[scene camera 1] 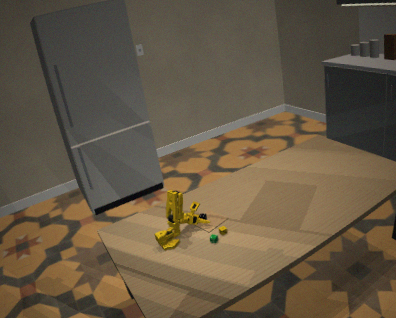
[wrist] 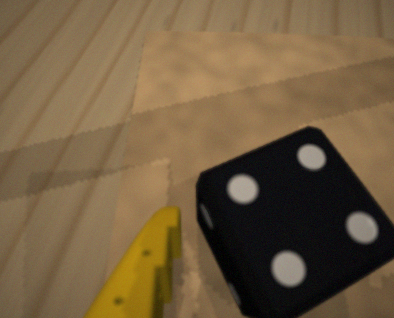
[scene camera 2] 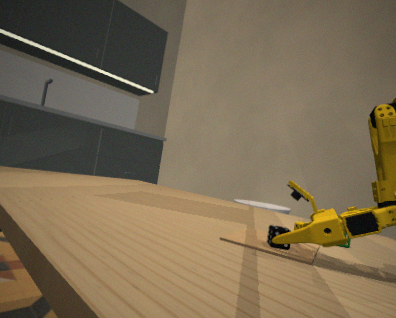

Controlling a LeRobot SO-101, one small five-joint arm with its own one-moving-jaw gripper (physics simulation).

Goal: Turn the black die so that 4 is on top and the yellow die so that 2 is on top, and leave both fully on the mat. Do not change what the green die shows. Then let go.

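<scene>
The black die rests on the mat. In the wrist view its upper face shows four pips. My gripper is open beside it; in the wrist view one notched jaw shows, with a narrow gap to the die. The yellow die sits on the table off the mat, near its corner; its pips are too small to read. The green die is also on the table, partly hidden behind the gripper in scene camera 2.
The wooden table carries the arm's base to the left of the mat in scene camera 1. A fridge and a grey cabinet stand beyond the table. Shadow bands cross the table and mat.
</scene>
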